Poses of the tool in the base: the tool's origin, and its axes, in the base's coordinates. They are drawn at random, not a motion.
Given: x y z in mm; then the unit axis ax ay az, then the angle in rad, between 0 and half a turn.
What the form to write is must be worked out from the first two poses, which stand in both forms.
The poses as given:
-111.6, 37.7, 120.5, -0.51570, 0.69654, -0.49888, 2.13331
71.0, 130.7, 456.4, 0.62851, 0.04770, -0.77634, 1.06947
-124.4, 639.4, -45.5, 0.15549, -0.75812, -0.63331, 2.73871
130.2, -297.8, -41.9, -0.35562, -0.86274, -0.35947, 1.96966
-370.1, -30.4, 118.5, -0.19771, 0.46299, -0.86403, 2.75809
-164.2, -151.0, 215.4, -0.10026, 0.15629, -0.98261, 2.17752
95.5, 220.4, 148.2, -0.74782, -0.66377, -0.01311, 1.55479
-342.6, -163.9, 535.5, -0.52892, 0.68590, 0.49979, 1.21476
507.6, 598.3, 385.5, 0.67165, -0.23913, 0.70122, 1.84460
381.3, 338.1, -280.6, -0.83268, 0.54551, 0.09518, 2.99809
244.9, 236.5, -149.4, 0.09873, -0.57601, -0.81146, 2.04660
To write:
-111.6, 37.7, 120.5, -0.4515, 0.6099, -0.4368, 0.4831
71.0, 130.7, 456.4, 0.3203, 0.0243, -0.3956, 0.8604
-124.4, 639.4, -45.5, 0.1523, -0.7428, -0.6205, 0.2001
130.2, -297.8, -41.9, -0.2963, -0.7188, -0.2995, 0.5530
-370.1, -30.4, 118.5, -0.1941, 0.4545, -0.8482, 0.1906
-164.2, -151.0, 215.4, -0.0888, 0.1385, -0.8706, 0.4636
95.5, 220.4, 148.2, -0.5245, -0.4656, -0.0092, 0.7127
-342.6, -163.9, 535.5, -0.3019, 0.3915, 0.2852, 0.8211
507.6, 598.3, 385.5, 0.5353, -0.1906, 0.5589, 0.6040
381.3, 338.1, -280.6, -0.8305, 0.5441, 0.0949, 0.0717
244.9, 236.5, -149.4, 0.0843, -0.4918, -0.6928, 0.5206

